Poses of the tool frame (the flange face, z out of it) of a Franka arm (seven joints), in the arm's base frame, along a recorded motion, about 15 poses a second.
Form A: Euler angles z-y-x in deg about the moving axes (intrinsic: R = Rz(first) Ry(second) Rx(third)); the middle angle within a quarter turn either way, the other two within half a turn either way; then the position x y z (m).
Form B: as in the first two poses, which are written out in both.
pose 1, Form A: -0.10 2.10 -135.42 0.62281 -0.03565 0.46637
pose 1, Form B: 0.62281 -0.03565 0.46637 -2.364 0.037 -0.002
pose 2, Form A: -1.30 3.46 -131.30 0.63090 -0.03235 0.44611
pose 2, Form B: 0.63090 -0.03235 0.44611 -2.292 0.060 -0.023
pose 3, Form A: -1.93 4.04 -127.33 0.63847 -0.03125 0.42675
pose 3, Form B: 0.63847 -0.03125 0.42675 -2.222 0.071 -0.034
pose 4, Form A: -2.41 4.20 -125.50 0.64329 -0.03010 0.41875
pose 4, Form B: 0.64329 -0.03010 0.41875 -2.190 0.073 -0.042
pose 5, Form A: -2.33 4.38 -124.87 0.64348 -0.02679 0.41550
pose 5, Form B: 0.64348 -0.02679 0.41550 -2.179 0.076 -0.041
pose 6, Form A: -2.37 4.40 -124.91 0.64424 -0.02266 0.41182
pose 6, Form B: 0.64424 -0.02266 0.41182 -2.180 0.077 -0.041
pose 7, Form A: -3.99 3.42 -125.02 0.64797 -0.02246 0.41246
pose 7, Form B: 0.64797 -0.02246 0.41246 -2.182 0.060 -0.070
